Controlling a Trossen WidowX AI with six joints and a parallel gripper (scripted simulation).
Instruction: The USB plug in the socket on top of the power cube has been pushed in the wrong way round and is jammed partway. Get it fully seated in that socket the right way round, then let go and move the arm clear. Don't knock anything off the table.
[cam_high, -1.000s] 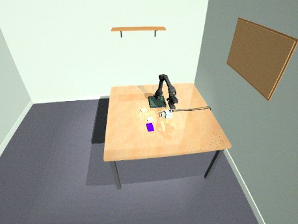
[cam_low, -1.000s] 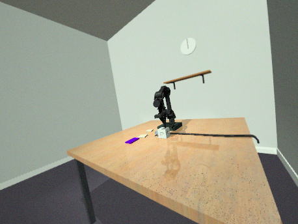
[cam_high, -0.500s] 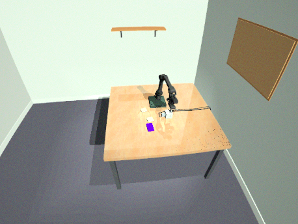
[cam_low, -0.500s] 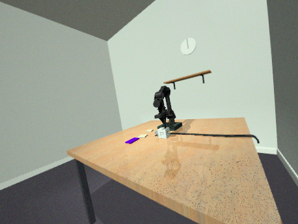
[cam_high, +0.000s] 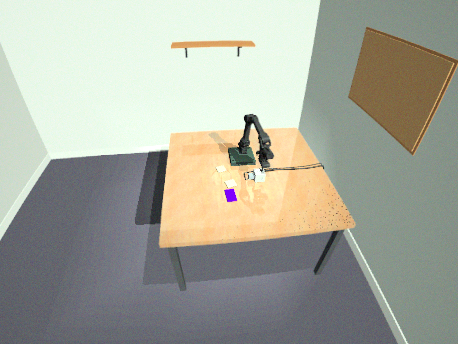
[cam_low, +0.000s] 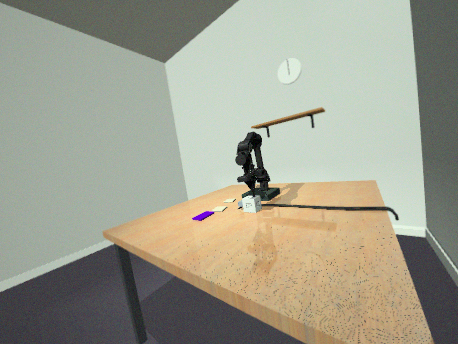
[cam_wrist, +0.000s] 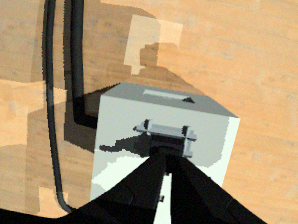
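My gripper tip is now 2 cm above the dark USB plug. The rest, counted from my gripper tip: purple card: 25 cm to the right, 18 cm ahead, 10 cm below.
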